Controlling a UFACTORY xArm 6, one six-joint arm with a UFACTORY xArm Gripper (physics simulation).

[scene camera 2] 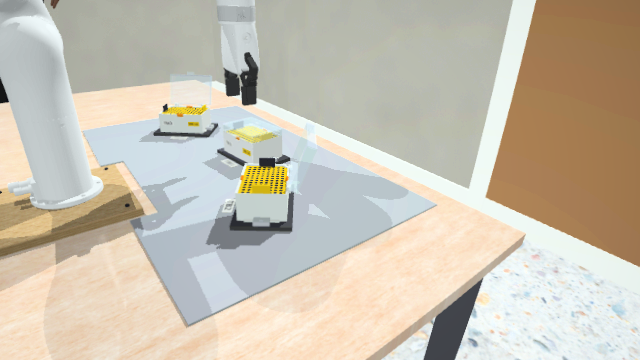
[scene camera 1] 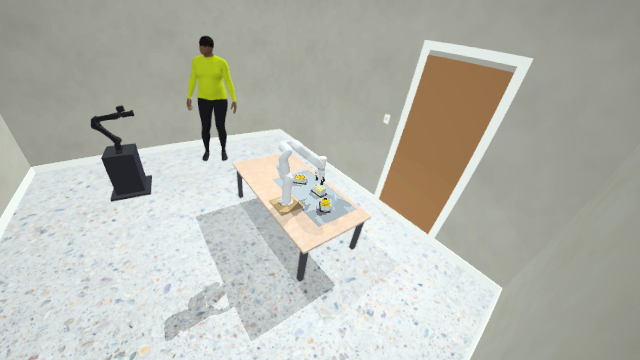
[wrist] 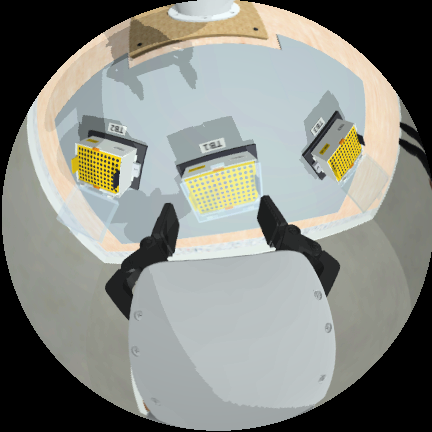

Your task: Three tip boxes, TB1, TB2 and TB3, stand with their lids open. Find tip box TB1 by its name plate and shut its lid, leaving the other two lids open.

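Note:
Tip box TB1 stands in the middle, its name plate in front of it. Its clear lid lies down over the yellow tip rack. Tip box TB2 stands at the left in the wrist view, with its clear lid open. Tip box TB3 stands at the right there, its clear lid open too. My gripper is open and empty, above TB1 and apart from it.
The boxes stand on a grey mat on the wooden table. The arm's wooden base plate is at the table's near side. A person and a black pedestal with an arm stand beyond the table.

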